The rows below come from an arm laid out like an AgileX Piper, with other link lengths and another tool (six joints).
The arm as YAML. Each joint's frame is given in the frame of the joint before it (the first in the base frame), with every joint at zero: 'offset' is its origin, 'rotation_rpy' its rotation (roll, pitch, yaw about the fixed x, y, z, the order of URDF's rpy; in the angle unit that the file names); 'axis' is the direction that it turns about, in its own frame. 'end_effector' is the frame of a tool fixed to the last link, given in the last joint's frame.
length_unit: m
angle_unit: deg
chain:
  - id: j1
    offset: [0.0, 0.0, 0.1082]
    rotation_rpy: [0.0, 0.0, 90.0]
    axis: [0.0, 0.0, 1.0]
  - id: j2
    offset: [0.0, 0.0, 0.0]
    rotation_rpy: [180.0, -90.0, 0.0]
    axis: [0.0, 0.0, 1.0]
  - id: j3
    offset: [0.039, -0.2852, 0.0]
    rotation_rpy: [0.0, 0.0, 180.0]
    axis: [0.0, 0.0, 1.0]
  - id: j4
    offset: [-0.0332, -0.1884, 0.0]
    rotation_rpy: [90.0, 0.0, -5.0]
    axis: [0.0, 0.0, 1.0]
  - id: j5
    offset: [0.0, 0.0, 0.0]
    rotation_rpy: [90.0, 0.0, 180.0]
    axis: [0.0, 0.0, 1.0]
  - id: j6
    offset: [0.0, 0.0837, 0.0]
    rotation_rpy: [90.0, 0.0, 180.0]
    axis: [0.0, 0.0, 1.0]
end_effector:
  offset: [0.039, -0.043, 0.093]
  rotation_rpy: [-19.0, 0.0, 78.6]
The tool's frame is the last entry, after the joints.
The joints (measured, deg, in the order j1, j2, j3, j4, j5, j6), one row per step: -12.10 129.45 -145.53 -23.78 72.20 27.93; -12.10 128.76 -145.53 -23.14 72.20 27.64; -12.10 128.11 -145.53 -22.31 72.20 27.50; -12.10 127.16 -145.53 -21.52 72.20 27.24; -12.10 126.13 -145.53 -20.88 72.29 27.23; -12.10 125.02 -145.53 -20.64 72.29 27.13; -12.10 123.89 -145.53 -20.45 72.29 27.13; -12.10 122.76 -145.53 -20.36 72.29 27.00; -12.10 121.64 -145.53 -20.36 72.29 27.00; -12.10 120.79 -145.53 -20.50 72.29 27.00
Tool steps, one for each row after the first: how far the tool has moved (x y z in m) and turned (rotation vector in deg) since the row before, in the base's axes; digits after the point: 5 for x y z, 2 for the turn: -0.00082 0.00178 0.00454 0.29 -0.66 0.44; -0.00054 0.00241 0.00388 0.54 -0.73 0.41; -0.00137 0.00238 0.00632 0.37 -0.96 0.49; -0.00209 0.00232 0.00688 0.38 -1.05 0.24; -0.00266 0.00119 0.00816 -0.08 -1.08 0.17; -0.00292 0.00119 0.00827 -0.07 -1.14 0.08; -0.00321 0.00084 0.00841 -0.24 -1.06 0.13; -0.00345 0.00074 0.00832 -0.23 -1.10 0.00; -0.00291 0.00021 0.00644 -0.30 -0.81 -0.07
